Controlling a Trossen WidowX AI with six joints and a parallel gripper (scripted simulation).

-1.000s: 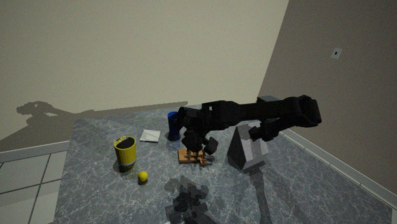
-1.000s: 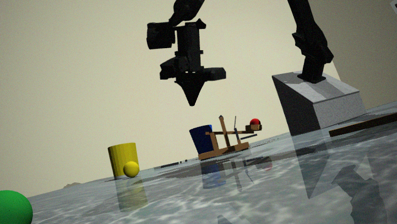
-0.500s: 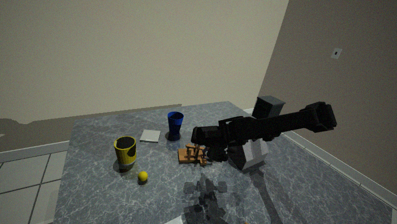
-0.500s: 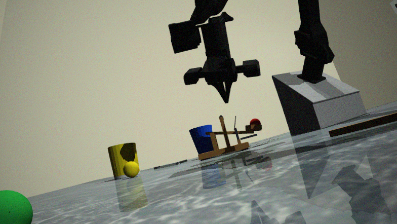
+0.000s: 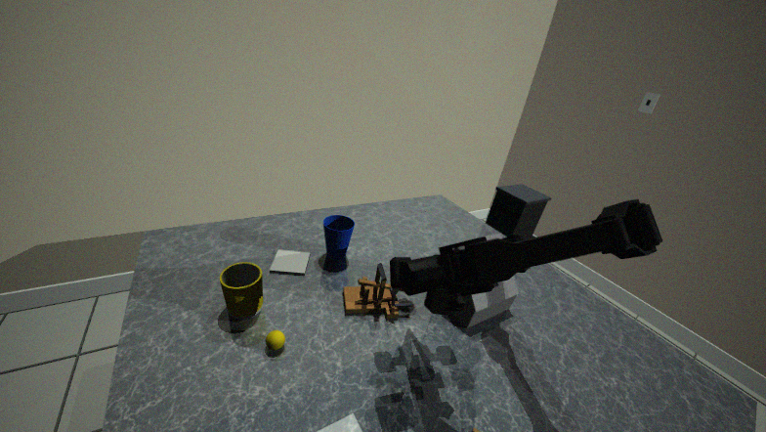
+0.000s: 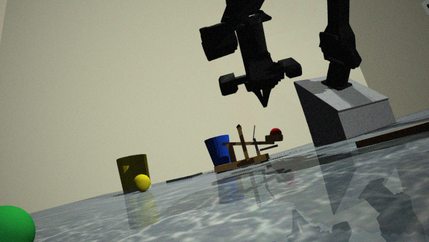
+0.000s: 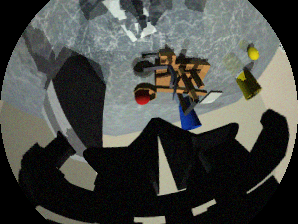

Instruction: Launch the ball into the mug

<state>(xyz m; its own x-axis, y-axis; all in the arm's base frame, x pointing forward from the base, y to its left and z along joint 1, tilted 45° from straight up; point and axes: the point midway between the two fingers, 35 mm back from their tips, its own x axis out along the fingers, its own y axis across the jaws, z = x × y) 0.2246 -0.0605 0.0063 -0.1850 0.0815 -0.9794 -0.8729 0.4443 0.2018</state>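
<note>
Now: gripper tip 70 mm above the red ball, 40 mm to the left of it and 40 mm past it. Also, from my gripper tip: yellow ball (320 mm ahead, 110 mm below, 80 mm to the right); wooden catapult (80 mm below, 50 mm to the right, 30 mm ahead); blue cup (310 mm to the right, 100 mm below, 30 mm ahead).
</note>
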